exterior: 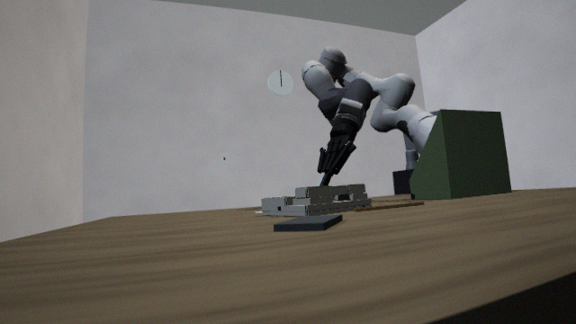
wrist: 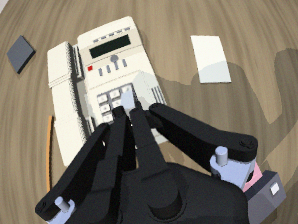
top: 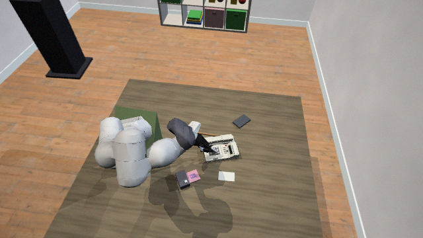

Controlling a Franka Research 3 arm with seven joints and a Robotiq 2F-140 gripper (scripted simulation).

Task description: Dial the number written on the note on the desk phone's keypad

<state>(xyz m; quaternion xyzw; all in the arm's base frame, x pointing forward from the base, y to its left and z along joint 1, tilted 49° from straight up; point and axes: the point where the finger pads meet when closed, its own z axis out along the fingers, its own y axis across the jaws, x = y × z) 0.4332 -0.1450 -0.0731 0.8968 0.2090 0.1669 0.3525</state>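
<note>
Now: hand 10 cm to the right of the handset, 3 cm short of it and 2 cm above it. The rest, counted from my hand: pencil 18 cm to the left, 8 cm behind, 6 cm below; black box 19 cm to the right, 17 cm behind, 5 cm below; white note 14 cm to the right, 10 cm ahead, 7 cm below.
</note>
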